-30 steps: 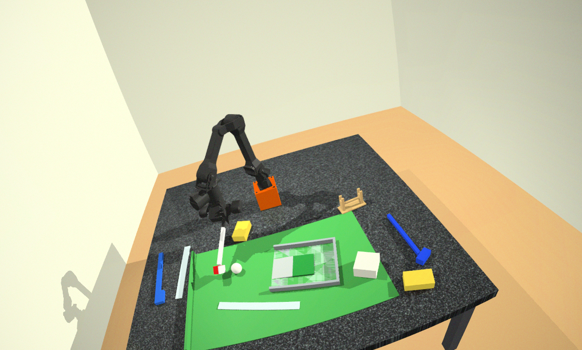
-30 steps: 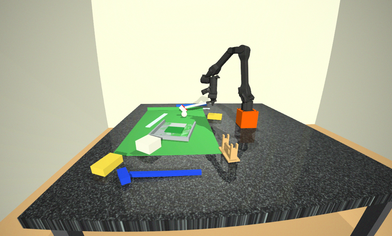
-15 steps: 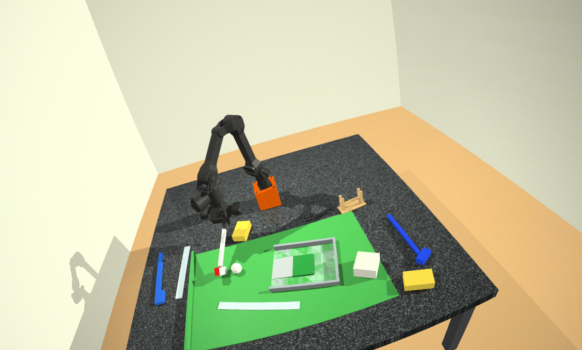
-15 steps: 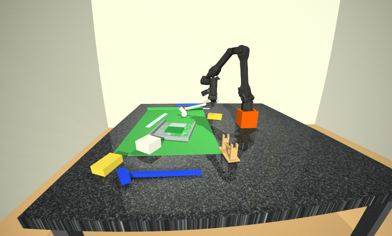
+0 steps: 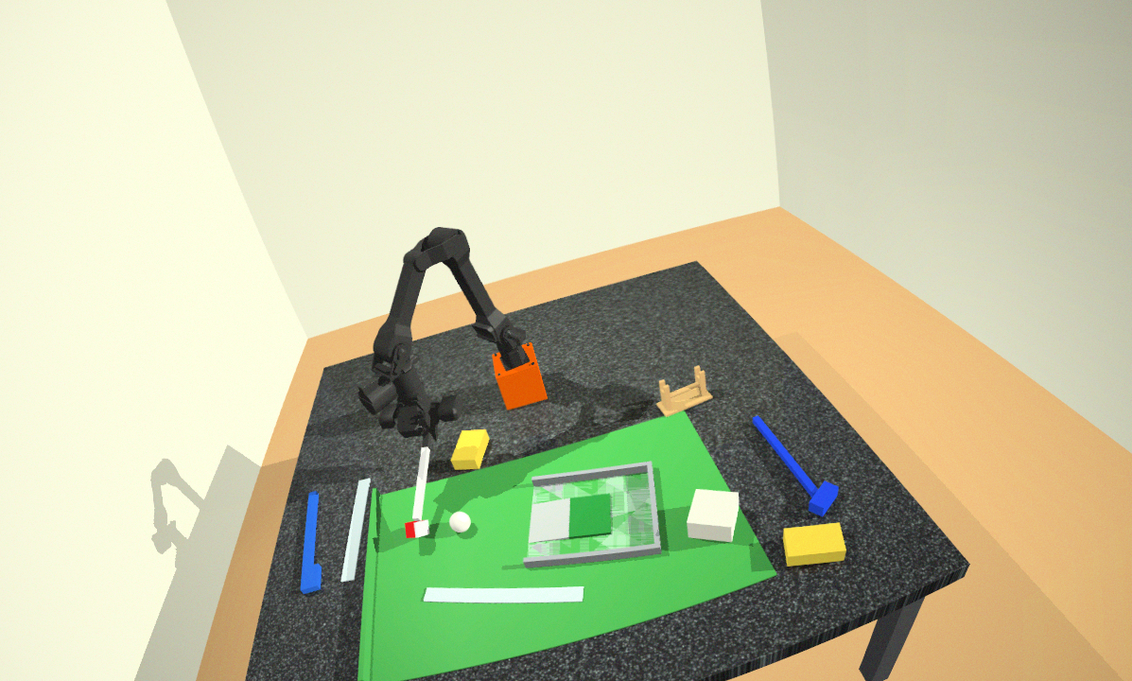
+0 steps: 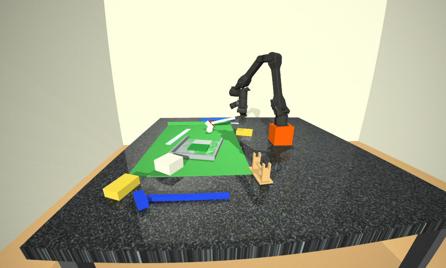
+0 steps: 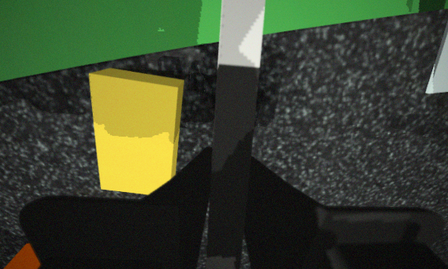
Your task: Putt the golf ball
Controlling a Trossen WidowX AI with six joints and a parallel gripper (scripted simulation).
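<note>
The red putter is 11 cm ahead of my gripper tip and 4 cm to the right of it. Round my gripper tip: white golf ball 22 cm ahead, 5 cm below; then white block 46 cm ahead, 44 cm to the left, 5 cm below; then wooden stand 12 cm ahead, 56 cm to the left, 4 cm below.
</note>
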